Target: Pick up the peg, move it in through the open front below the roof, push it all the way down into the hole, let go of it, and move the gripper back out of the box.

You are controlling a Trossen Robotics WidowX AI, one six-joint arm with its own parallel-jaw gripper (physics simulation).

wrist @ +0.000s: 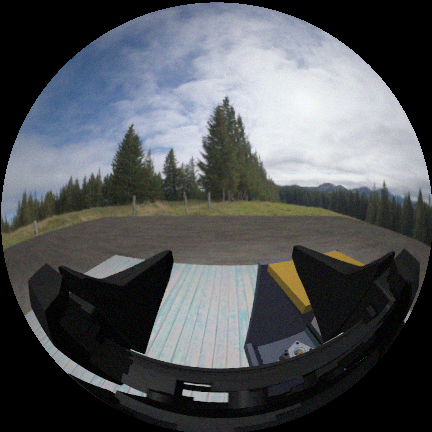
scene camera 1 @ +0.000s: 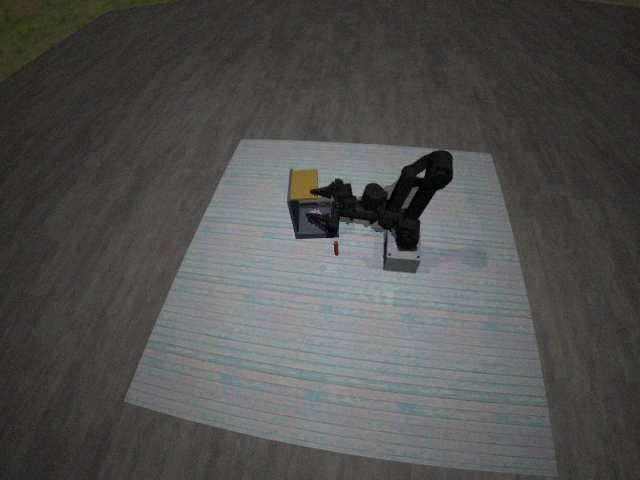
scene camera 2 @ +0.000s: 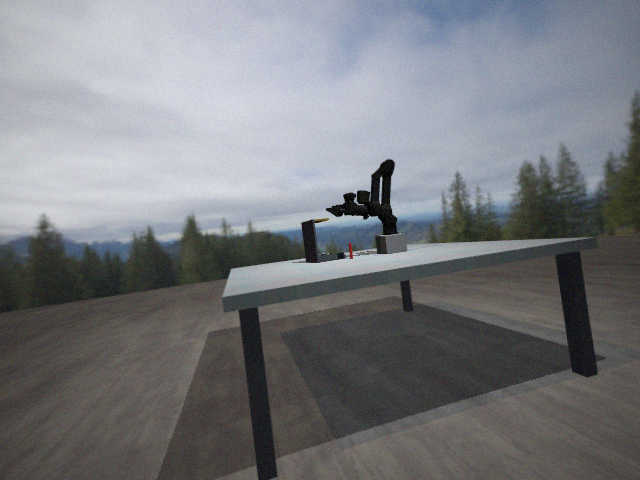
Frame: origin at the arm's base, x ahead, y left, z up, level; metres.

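Seen in the pictures: gripper, fingertip midpoint: [wrist: 234, 255] [scene camera 1: 308, 202] [scene camera 2: 328, 208]; arm's base, origin of the base link: [scene camera 1: 406, 242] [scene camera 2: 390, 234].
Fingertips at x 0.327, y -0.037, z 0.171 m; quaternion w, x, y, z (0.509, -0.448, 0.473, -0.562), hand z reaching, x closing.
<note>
Pixels of each thing's top centre, then the offset from my fingertips to it. "spot": a spot on its surface instead.
- red peg, middle of its top: [scene camera 1: 336, 242] [scene camera 2: 349, 243] dz -0.189, dx -0.083, dy +0.023 m
- dark box, middle of its top: [wrist: 341, 277] [scene camera 1: 312, 182] [scene camera 2: 320, 219] dz -0.045, dx -0.003, dy -0.129 m
- yellow roof, surface spot: [wrist: 287, 285] [scene camera 2: 322, 218] spot: dz -0.046, dx +0.015, dy -0.059 m
- hole, surface spot: [wrist: 299, 352] spot: dz -0.238, dx +0.004, dy -0.144 m
The red peg [scene camera 1: 336, 248] [scene camera 2: 351, 251] stands upright on the table, outside the box near its open front. It does not show in the wrist view. The dark box [scene camera 2: 309, 241] [wrist: 275, 310] has a yellow roof [scene camera 1: 305, 184] [scene camera 2: 321, 220] [wrist: 287, 285]. The hole [wrist: 299, 352] shows in a light square plate on the box floor, beside the right finger in the wrist view. My gripper [scene camera 1: 310, 203] [scene camera 2: 328, 210] [wrist: 234, 255] is open and empty. It points level toward the box side and hangs above roof height, well above the peg.
The arm's grey base [scene camera 1: 401, 260] [scene camera 2: 391, 243] stands on the table [scene camera 1: 336, 351] [scene camera 2: 310, 285], to the right of the peg in both scene views. The box's tall side wall and overhanging roof are close to the right finger in the wrist view.
</note>
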